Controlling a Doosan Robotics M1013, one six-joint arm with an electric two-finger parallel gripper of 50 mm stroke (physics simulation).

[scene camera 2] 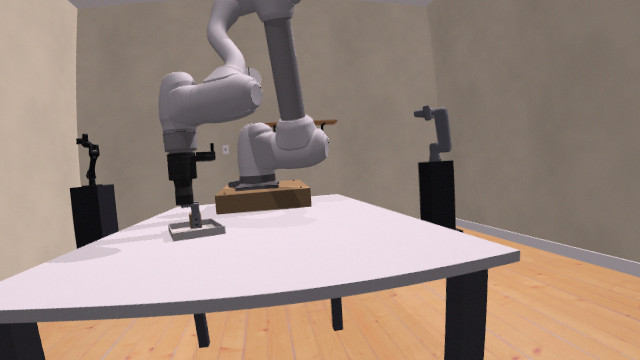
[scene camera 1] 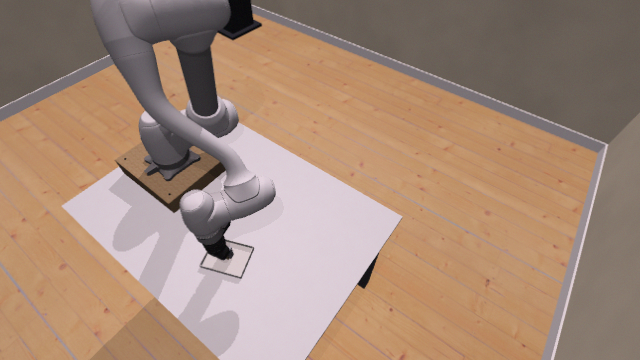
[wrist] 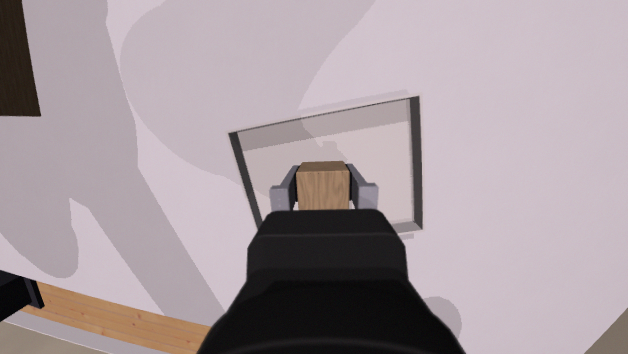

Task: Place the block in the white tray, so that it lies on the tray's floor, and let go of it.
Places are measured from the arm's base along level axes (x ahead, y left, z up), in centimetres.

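Where they show: gripper, fingertip midpoint: point(scene camera 2: 197, 226) point(scene camera 1: 226, 253) point(wrist: 322, 175); arm's base, origin of the base link: point(scene camera 2: 258, 187) point(scene camera 1: 173, 159).
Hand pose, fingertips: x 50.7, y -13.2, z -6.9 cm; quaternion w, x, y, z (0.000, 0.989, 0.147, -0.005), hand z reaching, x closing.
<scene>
Things, the pixels of their top centre, and the offset from my fingertips. Level surfaces: height alone.
- wooden block, middle of its top: point(wrist: 323, 191) dx +0.1, dy -0.2, dz +3.7 cm
- white tray, middle of its top: point(wrist: 331, 184) point(scene camera 2: 194, 224) point(scene camera 1: 226, 255) dx +0.9, dy -0.4, dz +0.5 cm
- white table, its level: dz -1.5 cm
The wooden block point(wrist: 323, 191) is held between the two grey fingers of my gripper point(scene camera 1: 228, 254) point(scene camera 2: 194, 218) point(wrist: 322, 175), which is shut on it. In the scene camera 2 view a thin brown strip of the block shows beside the finger. The white tray point(scene camera 1: 247, 263) point(scene camera 2: 200, 233) point(wrist: 416, 165) has low dark-edged walls and stands on the table. The fingers and block are upright inside the tray's outline, low down, with the fingertips close to its floor. Whether the block touches the floor cannot be told. The gripper body hides the tray's near part in the wrist view.
The white table point(scene camera 1: 320, 240) point(scene camera 2: 320, 260) point(wrist: 510, 150) bears the arm's wooden base block point(scene camera 1: 172, 192) point(scene camera 2: 265, 201) behind the tray. Two black pedestals point(scene camera 2: 94, 215) point(scene camera 2: 436, 195) with small arms stand beyond the table. Shadows of the arm fall across the table and tray.
</scene>
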